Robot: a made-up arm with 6 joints. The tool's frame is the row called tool. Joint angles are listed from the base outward. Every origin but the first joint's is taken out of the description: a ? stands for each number. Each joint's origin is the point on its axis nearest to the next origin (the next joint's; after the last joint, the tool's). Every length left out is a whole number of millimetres.
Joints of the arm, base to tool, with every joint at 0 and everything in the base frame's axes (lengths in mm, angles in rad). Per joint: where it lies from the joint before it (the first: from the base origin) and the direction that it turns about. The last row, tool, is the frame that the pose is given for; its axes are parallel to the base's.
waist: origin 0 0 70 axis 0 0 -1
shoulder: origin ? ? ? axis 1 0 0
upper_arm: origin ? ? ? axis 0 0 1
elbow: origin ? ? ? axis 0 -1 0
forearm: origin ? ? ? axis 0 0 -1
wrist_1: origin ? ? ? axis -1 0 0
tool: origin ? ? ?
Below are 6 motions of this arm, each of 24 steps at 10 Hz.
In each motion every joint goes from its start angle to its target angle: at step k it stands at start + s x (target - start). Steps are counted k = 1, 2, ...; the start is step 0. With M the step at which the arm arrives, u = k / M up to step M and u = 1 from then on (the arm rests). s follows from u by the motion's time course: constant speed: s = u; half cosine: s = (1 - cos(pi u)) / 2; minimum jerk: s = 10 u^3 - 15 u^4 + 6 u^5.
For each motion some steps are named. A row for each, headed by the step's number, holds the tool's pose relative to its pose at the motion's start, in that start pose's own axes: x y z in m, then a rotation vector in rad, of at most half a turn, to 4 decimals.
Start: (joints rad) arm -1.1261 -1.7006 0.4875 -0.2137 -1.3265 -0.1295
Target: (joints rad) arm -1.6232 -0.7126 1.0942 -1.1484 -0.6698 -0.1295
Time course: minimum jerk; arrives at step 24
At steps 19, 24:
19: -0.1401 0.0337 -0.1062 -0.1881 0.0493 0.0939
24: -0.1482 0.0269 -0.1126 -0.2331 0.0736 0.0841

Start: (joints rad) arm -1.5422 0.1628 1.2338 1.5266 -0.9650 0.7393
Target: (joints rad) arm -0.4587 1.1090 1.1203 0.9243 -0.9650 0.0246
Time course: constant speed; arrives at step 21
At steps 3, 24:
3: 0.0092 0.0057 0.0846 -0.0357 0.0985 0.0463
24: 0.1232 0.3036 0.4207 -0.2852 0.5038 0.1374

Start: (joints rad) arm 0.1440 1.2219 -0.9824 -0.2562 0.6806 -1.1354
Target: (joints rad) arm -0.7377 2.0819 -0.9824 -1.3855 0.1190 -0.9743
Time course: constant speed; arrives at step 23
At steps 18, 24:
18: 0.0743 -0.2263 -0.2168 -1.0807 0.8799 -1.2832
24: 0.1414 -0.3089 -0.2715 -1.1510 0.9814 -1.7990

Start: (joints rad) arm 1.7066 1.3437 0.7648 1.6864 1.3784 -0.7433
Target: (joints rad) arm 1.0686 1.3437 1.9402 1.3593 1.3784 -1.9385
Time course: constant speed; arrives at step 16
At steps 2, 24:
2: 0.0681 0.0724 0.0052 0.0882 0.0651 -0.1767
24: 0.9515 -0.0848 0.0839 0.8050 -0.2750 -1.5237

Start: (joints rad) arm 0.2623 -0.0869 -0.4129 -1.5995 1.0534 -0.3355
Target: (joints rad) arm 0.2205 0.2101 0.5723 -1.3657 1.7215 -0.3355
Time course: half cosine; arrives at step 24
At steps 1, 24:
1: 0.0007 -0.0006 -0.0014 -0.0017 -0.0045 -0.0004
24: 0.2764 -0.1107 -0.1639 0.0484 -1.0244 0.1339

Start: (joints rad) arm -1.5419 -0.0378 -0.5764 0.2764 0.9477 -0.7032
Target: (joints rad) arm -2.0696 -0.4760 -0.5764 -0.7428 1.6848 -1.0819
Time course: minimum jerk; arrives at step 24
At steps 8, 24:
8: -0.0331 -0.0020 -0.0412 -0.0808 0.0040 -0.0489
24: -0.0697 -0.1576 -0.2226 -0.3445 -0.3393 0.0110

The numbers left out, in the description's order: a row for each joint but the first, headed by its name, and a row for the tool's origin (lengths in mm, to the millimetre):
shoulder: 161 -87 0
upper_arm: 0 -17 155
elbow: -101 142 0
forearm: 91 0 300
wrist_1: -208 -21 0
tool: 0 -5 -362

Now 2 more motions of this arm.
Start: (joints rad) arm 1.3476 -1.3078 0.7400 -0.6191 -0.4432 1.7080
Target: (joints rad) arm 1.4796 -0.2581 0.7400 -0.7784 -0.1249 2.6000
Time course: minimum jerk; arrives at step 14
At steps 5, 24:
5: -0.0822 0.0195 -0.0420 -0.1009 0.0058 -0.1773
24: -0.3169 0.2354 -0.1238 -0.3261 0.2239 -0.6326

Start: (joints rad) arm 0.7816 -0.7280 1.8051 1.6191 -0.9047 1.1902
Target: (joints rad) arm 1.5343 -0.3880 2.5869 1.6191 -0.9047 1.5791
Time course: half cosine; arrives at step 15
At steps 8, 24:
8: -0.1306 -0.1199 0.1701 -0.3746 0.0765 -0.2679
24: -0.1806 -0.1663 0.3394 -0.6950 0.0645 -0.4194

